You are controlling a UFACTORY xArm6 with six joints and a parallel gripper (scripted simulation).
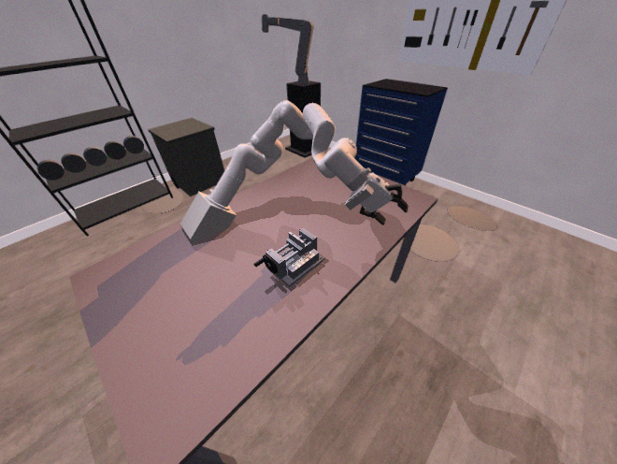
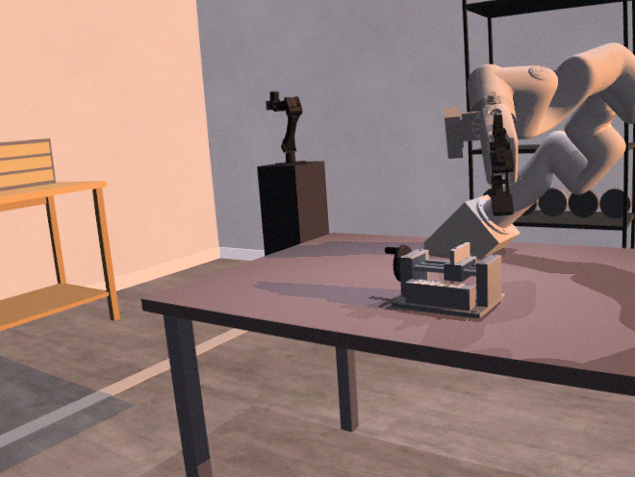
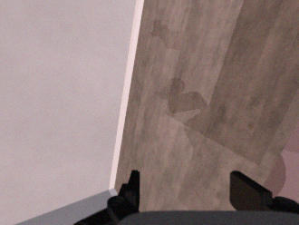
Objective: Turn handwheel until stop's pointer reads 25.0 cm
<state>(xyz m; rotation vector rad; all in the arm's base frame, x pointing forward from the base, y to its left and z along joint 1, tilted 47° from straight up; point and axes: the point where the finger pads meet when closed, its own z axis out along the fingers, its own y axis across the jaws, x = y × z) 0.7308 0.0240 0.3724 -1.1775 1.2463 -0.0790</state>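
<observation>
The black handwheel lies 35 cm to the right of my hand, 29 cm behind it and 19 cm below it. Also, from my hand: sliding stop block (27 cm behind, 19 cm to the right, 19 cm below).
</observation>
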